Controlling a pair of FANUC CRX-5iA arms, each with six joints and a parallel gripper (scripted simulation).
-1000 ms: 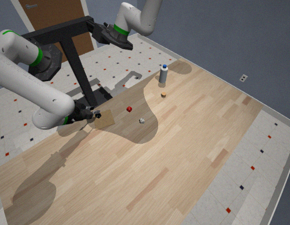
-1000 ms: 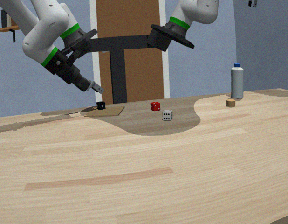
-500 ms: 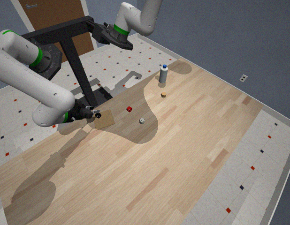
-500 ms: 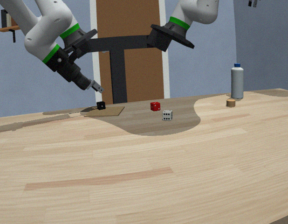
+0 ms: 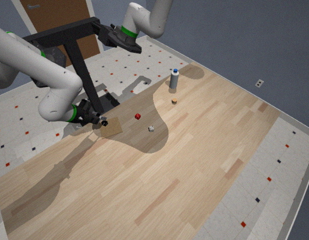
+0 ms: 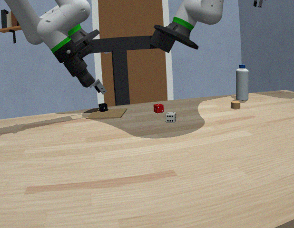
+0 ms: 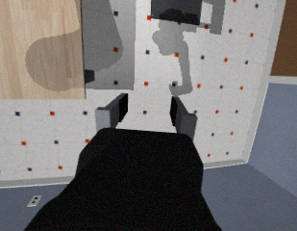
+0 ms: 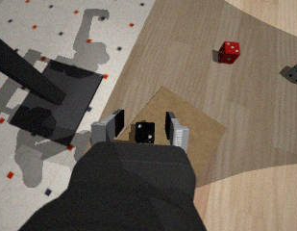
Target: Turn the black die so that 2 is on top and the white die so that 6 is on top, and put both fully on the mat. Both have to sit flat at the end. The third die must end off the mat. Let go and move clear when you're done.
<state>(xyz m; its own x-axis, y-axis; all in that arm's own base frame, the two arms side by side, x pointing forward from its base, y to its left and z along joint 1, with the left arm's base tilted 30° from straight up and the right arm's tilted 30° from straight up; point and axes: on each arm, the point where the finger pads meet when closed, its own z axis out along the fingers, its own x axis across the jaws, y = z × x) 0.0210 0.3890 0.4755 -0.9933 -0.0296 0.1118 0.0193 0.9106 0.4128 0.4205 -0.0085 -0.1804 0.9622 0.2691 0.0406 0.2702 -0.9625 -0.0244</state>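
Observation:
Now: right hand 25 cm to the right of the white die, 22 cm short of it and 8 cm above it. The rest, counted from my right hand: tan mat: 10 cm below, 4 cm ahead, 2 cm to the left; black die: 8 cm below; red die: 23 cm to the left, 8 cm below, 8 cm ahead.

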